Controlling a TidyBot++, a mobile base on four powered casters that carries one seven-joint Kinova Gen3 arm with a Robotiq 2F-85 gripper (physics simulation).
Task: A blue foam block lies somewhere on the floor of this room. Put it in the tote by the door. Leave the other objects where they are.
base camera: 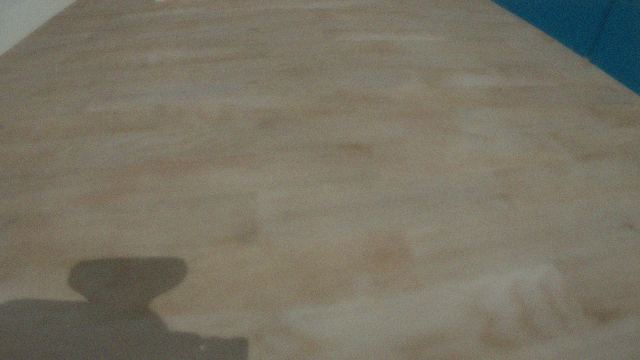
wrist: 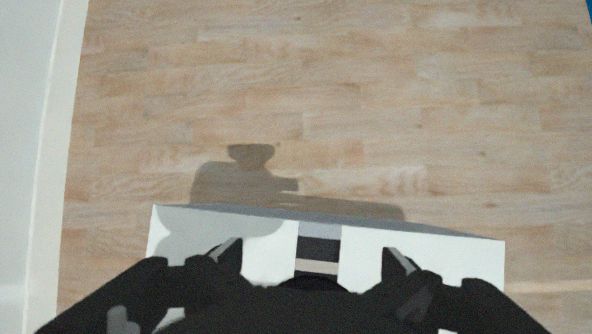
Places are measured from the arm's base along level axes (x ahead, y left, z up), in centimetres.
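Pixels of known places: gripper, fingertip midpoint: [wrist: 310,258].
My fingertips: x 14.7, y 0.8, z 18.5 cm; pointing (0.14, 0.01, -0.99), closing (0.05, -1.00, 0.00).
Behind a point stands the place of what it marks.
My gripper [wrist: 310,258] {z 18.5, x 14.7, y 0.8 cm} is open, its two black fingers wide apart above the white top of the robot's own base at the bottom of the wrist view. No object shows between the fingers. The blue foam block does not show in the base camera view or the wrist view. The tote by the door does not show in either view.
A blue surface [base camera: 565,30] {z -35.5, x 108.4, y -78.5 cm} [wrist: 589,10] {z -39.3, x 85.7, y -81.1 cm} borders the wooden floor [base camera: 320,175] {z -39.6, x 47.4, y -1.2 cm} [wrist: 325,100] {z -39.6, x 48.4, y 0.8 cm} at the upper right. A white wall or panel [base camera: 25,17] {z -34.4, x 123.0, y 96.6 cm} [wrist: 25,125] {z -26.4, x 31.0, y 87.4 cm} stands along the left. The robot's shadow falls on the floor.
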